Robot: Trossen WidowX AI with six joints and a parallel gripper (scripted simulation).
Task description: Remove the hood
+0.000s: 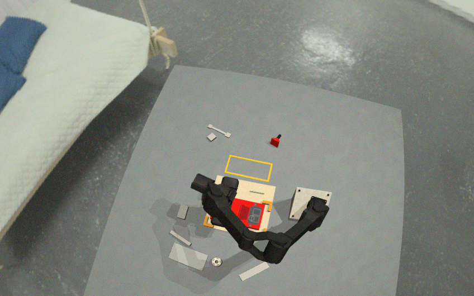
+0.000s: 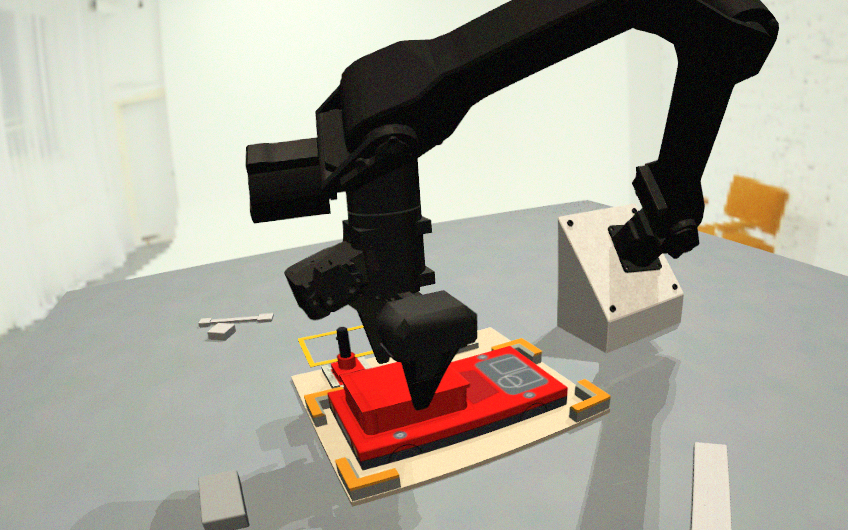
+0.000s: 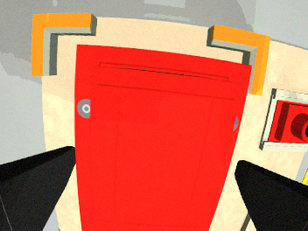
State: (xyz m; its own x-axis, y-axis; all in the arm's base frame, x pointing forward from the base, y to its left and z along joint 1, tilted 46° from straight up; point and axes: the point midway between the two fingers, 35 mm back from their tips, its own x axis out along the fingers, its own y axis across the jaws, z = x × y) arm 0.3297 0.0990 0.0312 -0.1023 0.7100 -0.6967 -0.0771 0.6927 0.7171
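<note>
Now: the hood 10 mm below my gripper tip.
</note>
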